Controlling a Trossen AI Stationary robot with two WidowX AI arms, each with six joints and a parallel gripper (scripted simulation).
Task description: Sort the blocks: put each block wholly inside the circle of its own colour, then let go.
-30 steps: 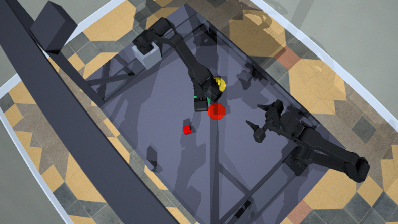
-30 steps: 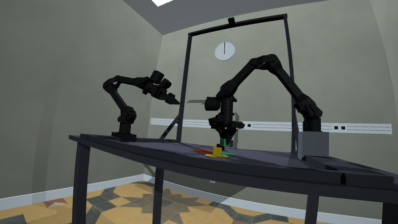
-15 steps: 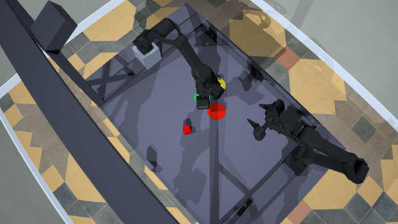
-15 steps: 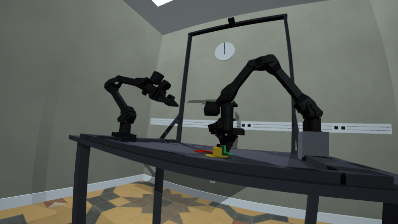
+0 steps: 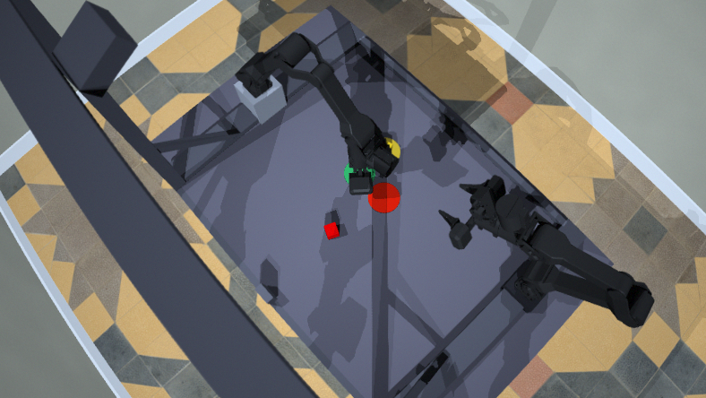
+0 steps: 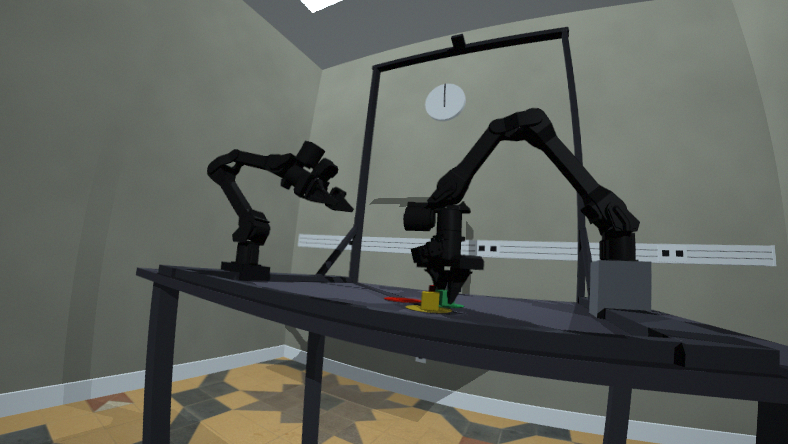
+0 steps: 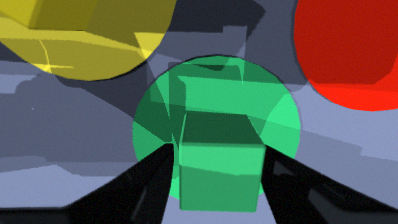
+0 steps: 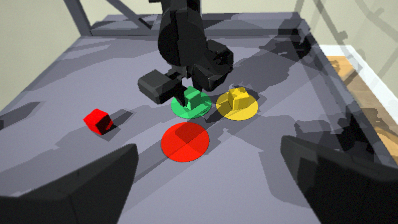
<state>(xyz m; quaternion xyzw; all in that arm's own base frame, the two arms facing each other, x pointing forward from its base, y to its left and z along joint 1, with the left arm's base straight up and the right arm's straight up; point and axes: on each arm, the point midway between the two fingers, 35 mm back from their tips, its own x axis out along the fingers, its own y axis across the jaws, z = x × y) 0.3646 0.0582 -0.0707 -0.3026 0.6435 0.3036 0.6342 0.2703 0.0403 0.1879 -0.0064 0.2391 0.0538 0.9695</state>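
My left hand is 30 mm above the green block. From my left hand the other things lie so: yellow block 100 mm ahead, 20 mm to the right, 30 mm below; yellow circle 100 mm ahead, 20 mm to the right, 40 mm below; green circle 40 mm below.
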